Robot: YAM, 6 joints.
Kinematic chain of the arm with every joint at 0, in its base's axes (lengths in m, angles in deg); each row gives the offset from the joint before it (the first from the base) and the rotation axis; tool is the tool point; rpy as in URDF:
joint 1: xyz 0 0 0.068 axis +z
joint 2: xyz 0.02 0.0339 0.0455 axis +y
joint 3: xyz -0.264 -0.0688 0 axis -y
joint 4: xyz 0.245 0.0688 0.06 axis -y
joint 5: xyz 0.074 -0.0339 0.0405 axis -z
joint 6: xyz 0.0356 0 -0.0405 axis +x
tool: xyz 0 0 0 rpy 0 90 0
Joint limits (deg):
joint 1: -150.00..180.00
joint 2: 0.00..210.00
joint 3: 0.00..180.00
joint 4: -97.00..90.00
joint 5: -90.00..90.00
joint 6: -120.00..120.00
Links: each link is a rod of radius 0.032 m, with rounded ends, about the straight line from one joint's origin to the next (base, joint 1, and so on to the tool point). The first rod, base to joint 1, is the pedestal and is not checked.
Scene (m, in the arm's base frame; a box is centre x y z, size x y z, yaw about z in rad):
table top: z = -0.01
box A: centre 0.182 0.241 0.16 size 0.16 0.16 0.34 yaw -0
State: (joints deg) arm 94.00 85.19 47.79 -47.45 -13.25 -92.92
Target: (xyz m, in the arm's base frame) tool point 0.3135 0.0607 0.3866
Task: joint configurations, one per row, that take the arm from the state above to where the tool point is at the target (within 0.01 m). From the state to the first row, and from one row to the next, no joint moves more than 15 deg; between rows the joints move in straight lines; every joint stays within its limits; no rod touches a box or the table.
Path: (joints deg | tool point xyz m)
1: 93.60 83.88 60.57 -35.48 -4.45 -88.29 | -0.0214 0.2966 0.2405
2: 93.20 82.58 73.35 -23.50 4.35 -83.66 | -0.0157 0.3291 0.3360
3: 92.79 81.27 86.14 -11.53 13.15 -79.04 | -0.0078 0.3269 0.4424
4: 92.39 79.97 98.92 0.44 21.95 -74.41 | 0.0013 0.2875 0.5453
5: 91.99 78.66 111.70 12.42 30.75 -69.78 | 0.0108 0.2146 0.6308
6: 91.59 77.36 124.48 24.39 39.55 -65.15 | 0.0194 0.1177 0.6877
7: 78.08 78.05 117.58 15.08 32.31 -69.78 | 0.0551 0.1687 0.6588
8: 64.57 78.75 110.68 5.77 25.06 -74.41 | 0.1118 0.2001 0.6179
9: 51.06 79.44 103.78 -3.54 17.82 -79.04 | 0.1788 0.2039 0.5670
10: 37.55 80.14 96.88 -12.84 10.58 -83.66 | 0.2425 0.1782 0.5090
11: 24.03 80.83 89.97 -22.15 3.34 -88.29 | 0.2904 0.1272 0.4476
12: 10.52 81.53 83.07 -31.46 -3.90 -92.92 | 0.3135 0.0607 0.3866

